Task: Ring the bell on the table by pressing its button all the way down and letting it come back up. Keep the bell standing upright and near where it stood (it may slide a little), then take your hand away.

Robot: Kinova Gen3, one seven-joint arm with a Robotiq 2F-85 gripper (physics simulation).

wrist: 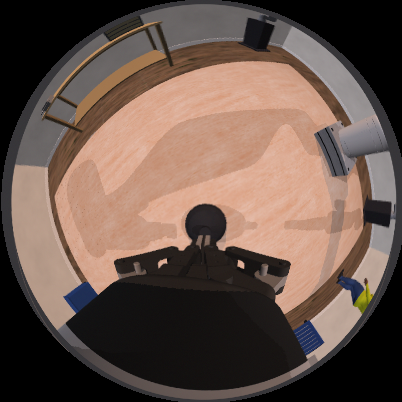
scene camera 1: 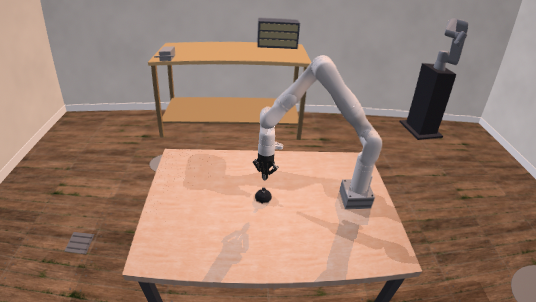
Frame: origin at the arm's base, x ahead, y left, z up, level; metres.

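Seen in the pictures: gripper, fingertip midpoint: point(wrist: 204, 242) point(scene camera 1: 264, 179); arm's base, origin of the base link: point(wrist: 345, 143) point(scene camera 1: 358, 187).
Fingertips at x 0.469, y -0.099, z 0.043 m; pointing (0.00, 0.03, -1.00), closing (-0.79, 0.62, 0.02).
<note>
Offsets run from my fingertips to a thing's middle. Level surfaces: height alone.
A black dome-shaped bell {0.003 m ahead, 0.001 m left, 0.088 m down} point(scene camera 1: 263, 196) point(wrist: 205, 218) stands upright on the wooden table {0.121 m down} point(scene camera 1: 190, 240) point(wrist: 240, 90), near its middle. Its small button {0.003 m ahead, 0.001 m left, 0.060 m down} point(scene camera 1: 263, 189) sticks up at the top in the scene view; in the wrist view it is partly hidden by the fingertips. My gripper point(scene camera 1: 265, 177) point(wrist: 204, 242) points straight down with its fingers shut and nothing between them. The fingertips are above the bell, with a small gap between them and the button in the scene view.
The arm's grey base point(scene camera 1: 357, 195) point(wrist: 335, 150) is bolted to the table right of the bell. Behind the table stand a wooden workbench point(scene camera 1: 215, 52) with a drawer box point(scene camera 1: 278, 34) on it, and a black pedestal point(scene camera 1: 431, 100) with another arm, both apart from the table.
</note>
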